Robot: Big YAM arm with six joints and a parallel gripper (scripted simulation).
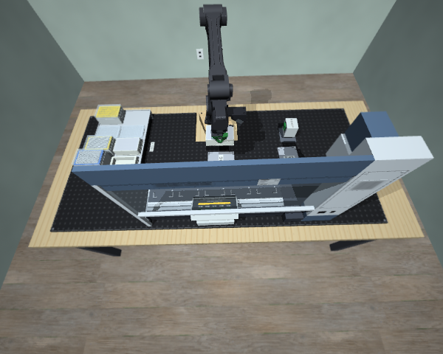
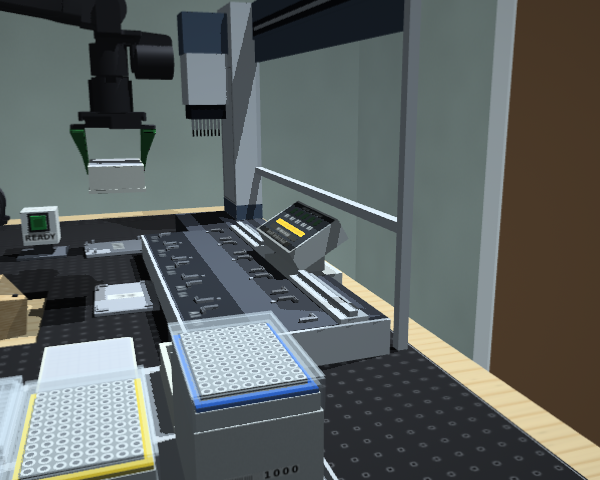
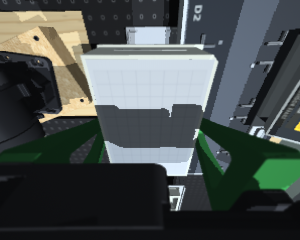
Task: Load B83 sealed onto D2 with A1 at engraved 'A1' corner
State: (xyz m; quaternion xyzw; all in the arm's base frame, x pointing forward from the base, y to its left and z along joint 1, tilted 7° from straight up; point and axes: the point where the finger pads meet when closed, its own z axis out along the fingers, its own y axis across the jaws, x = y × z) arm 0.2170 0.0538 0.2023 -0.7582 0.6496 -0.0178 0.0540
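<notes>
My hand is 220 mm above the regrip nest. Also, from my hand: blue gantry beam (340 mm ahead, 70 mm to the left, 280 mm above); then flat grey plate (60 mm behind, 370 mm to the left, 220 mm below); then ready key (220 mm behind, 320 mm to the left, 150 mm below).
</notes>
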